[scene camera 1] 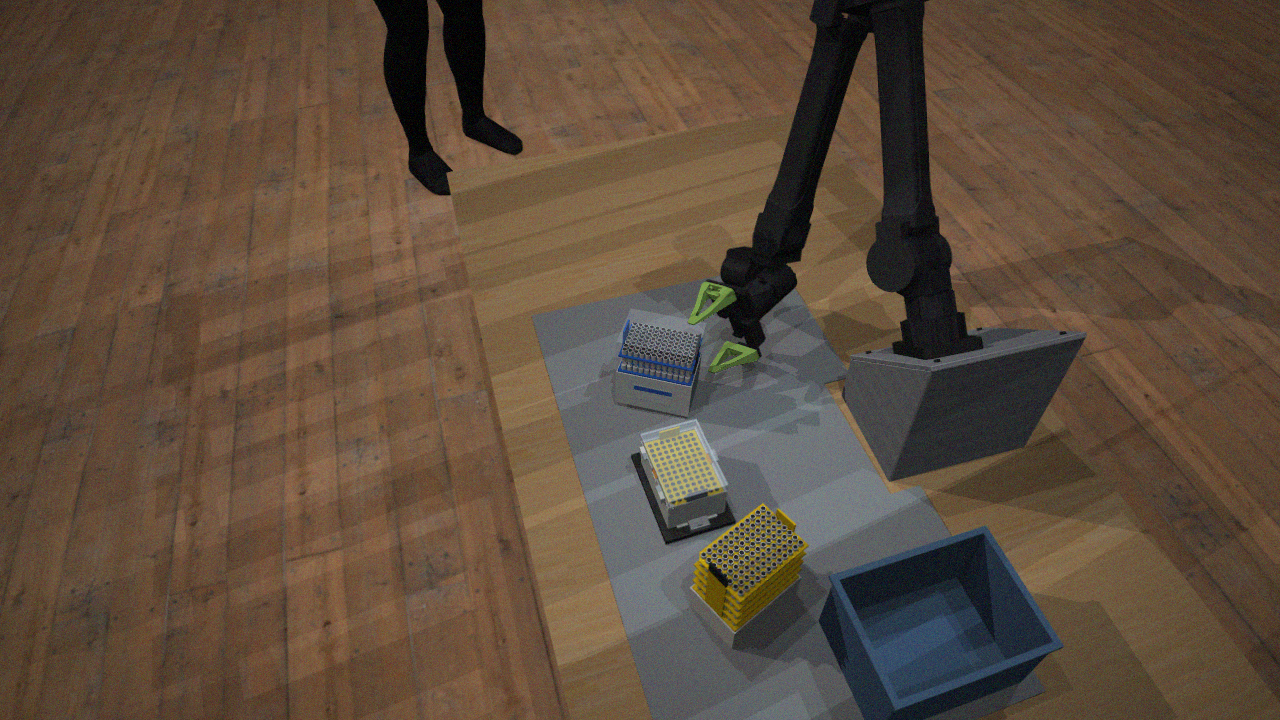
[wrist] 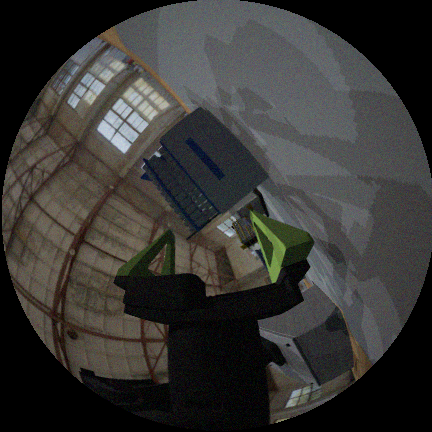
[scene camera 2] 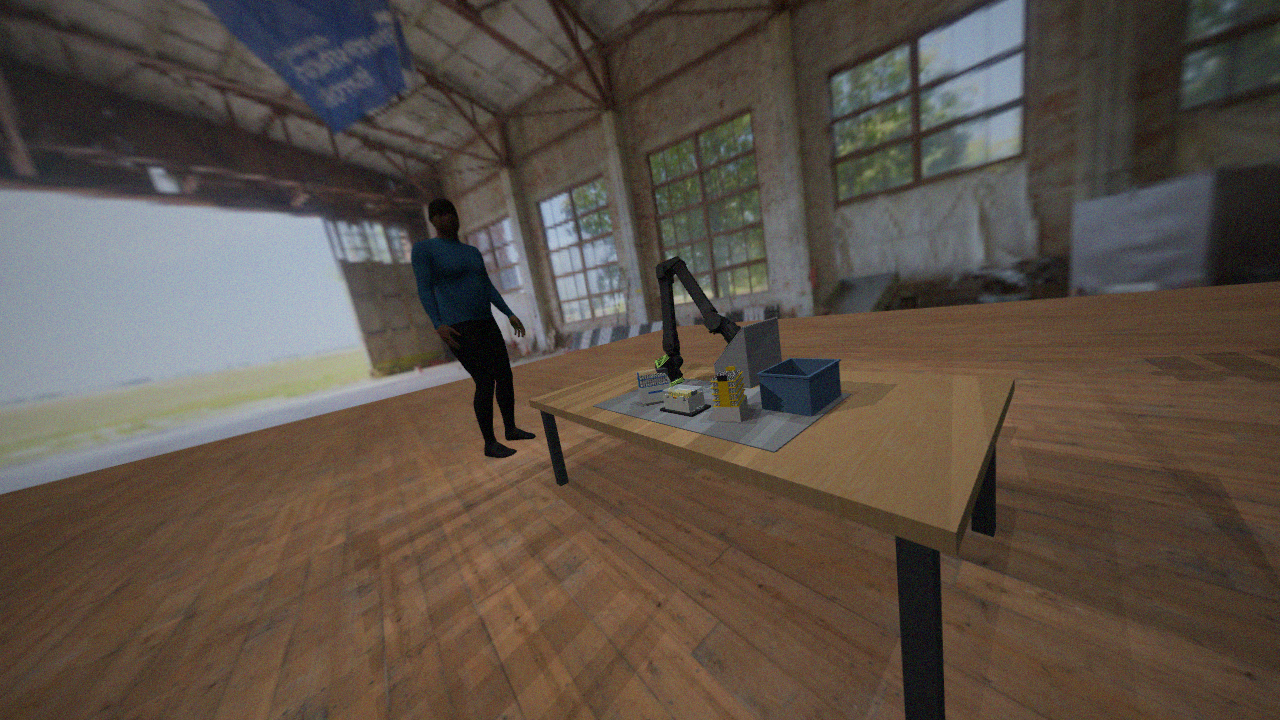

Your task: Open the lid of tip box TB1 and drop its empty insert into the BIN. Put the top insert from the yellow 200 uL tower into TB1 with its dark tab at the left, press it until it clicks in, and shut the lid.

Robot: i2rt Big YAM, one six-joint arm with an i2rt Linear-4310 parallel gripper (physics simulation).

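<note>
Tip box TB1 (scene camera 1: 696, 508) (scene camera 2: 684, 400) stands on a black base with its clear lid down over a yellow-dotted insert. The yellow 200 uL tower (scene camera 1: 768, 583) (scene camera 2: 728, 390) is a stack of inserts on a pale block; the top insert (scene camera 1: 757, 548) has a dark tab (scene camera 1: 717, 574) at its left end in scene camera 1. The blue BIN (scene camera 1: 939, 694) (scene camera 2: 791, 394) is open-topped and looks empty. My gripper (scene camera 1: 703, 344) (scene camera 2: 671, 373) (wrist: 208, 223) is open and empty, tilted sideways, low beside the blue-edged rack. In the wrist view that rack largely hides what lies beyond.
The grey box with the blue-edged tip rack (scene camera 1: 657, 367) (scene camera 2: 653, 387) (wrist: 215, 155) stands close to my fingertips, at the far end of the grey mat (scene camera 1: 581, 429). My grey angled pedestal (scene camera 1: 957, 411) (scene camera 2: 760, 349) stands beside the mat. A person (scene camera 2: 465, 295) stands off the table's far end.
</note>
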